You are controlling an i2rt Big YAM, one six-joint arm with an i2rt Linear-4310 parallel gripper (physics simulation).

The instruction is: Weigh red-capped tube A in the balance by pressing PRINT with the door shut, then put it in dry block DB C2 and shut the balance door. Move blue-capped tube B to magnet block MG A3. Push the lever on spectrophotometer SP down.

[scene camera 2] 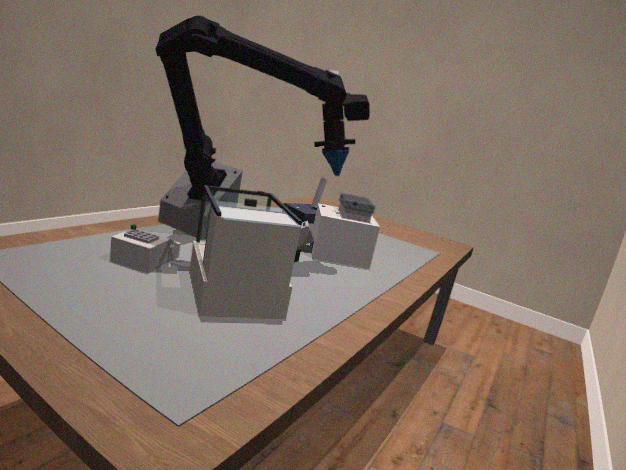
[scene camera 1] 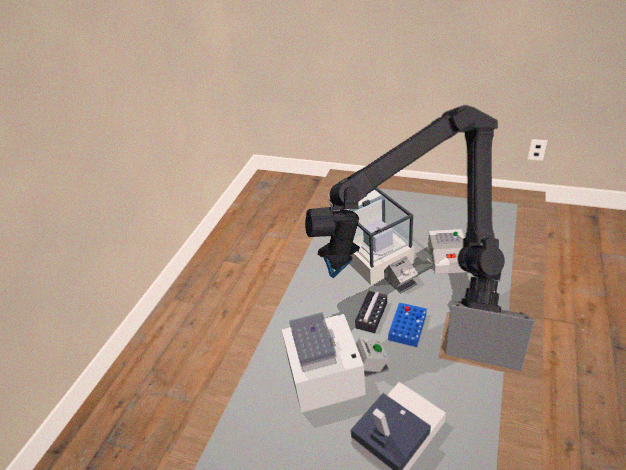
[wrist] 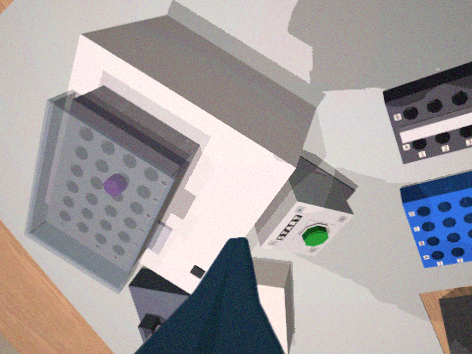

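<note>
My gripper (scene camera 1: 332,274) (scene camera 2: 337,174) (wrist: 240,248) is shut and empty, hanging in the air near the lidded white device. A red cap (scene camera 1: 407,308) shows in the blue block (scene camera 1: 407,326) (wrist: 434,217); a darker blue spot beside it may be the blue cap. The black block with a white strip (scene camera 1: 380,304) (wrist: 425,120) lies beside the blue block. The glass-walled balance (scene camera 1: 371,268) (scene camera 2: 250,268) stands at the back; its door position is unclear. The spectrophotometer's dark top (scene camera 1: 404,430) (scene camera 2: 302,210) carries a raised pale lever (scene camera 1: 381,422) (scene camera 2: 319,192).
The white device (scene camera 1: 331,384) (scene camera 2: 343,242) (wrist: 240,175) has a clear lid over a purple cap (scene camera 1: 313,328) (wrist: 115,185). A START box with a green button (scene camera 1: 377,347) (wrist: 315,235) stands beside it. A small white box (scene camera 1: 444,265) (scene camera 2: 131,252) stands near the balance.
</note>
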